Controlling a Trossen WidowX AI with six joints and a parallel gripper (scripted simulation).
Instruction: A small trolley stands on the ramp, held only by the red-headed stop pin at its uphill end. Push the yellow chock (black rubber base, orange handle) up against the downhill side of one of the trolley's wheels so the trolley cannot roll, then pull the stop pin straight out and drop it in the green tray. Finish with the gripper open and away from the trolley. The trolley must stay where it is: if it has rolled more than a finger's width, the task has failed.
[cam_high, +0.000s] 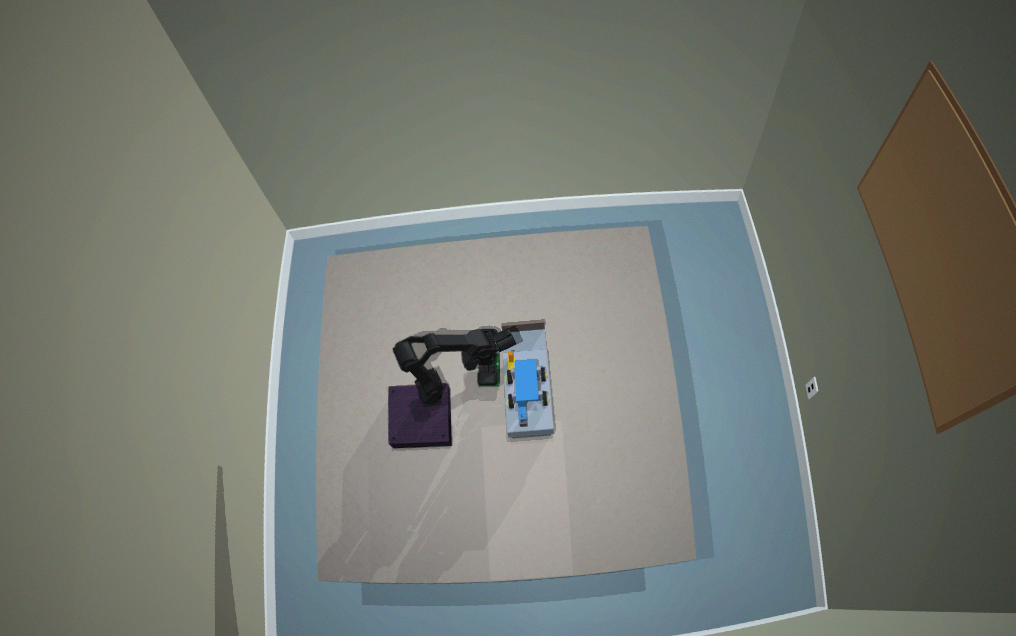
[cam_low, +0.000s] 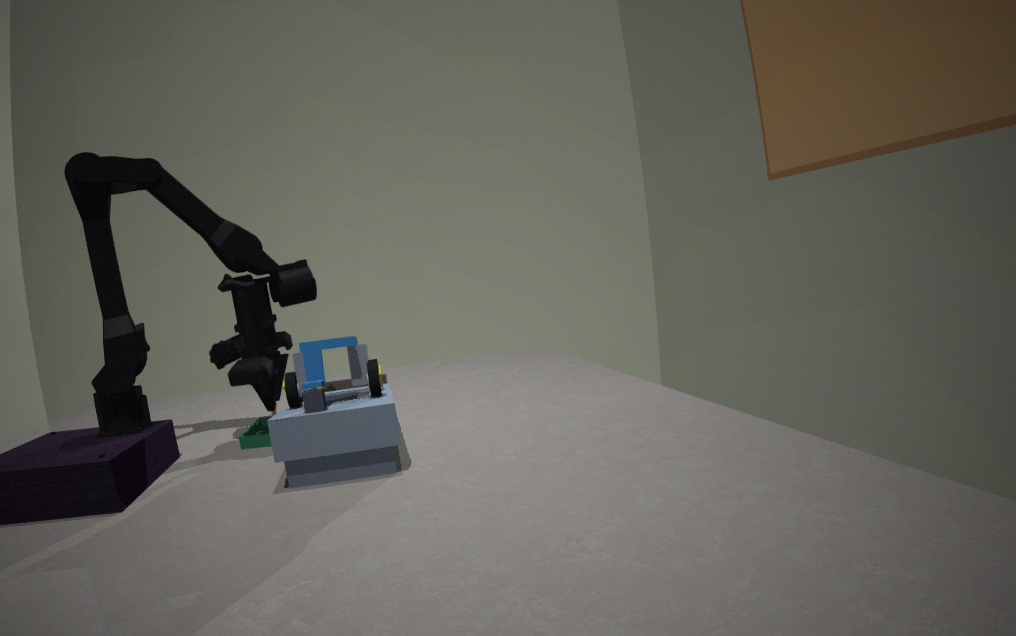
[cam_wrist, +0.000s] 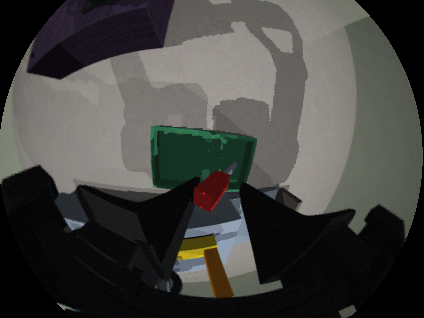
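Now: gripper tip 10 mm above the red-headed stop pin. The rest, counted from my gripper tip: blue trolley 130 mm to the right, 100 mm ahead, 60 mm above; green tray 60 mm below, 10 mm to the right, 10 mm behind; yellow chock 70 mm ahead, 40 mm to the right, 30 mm above.
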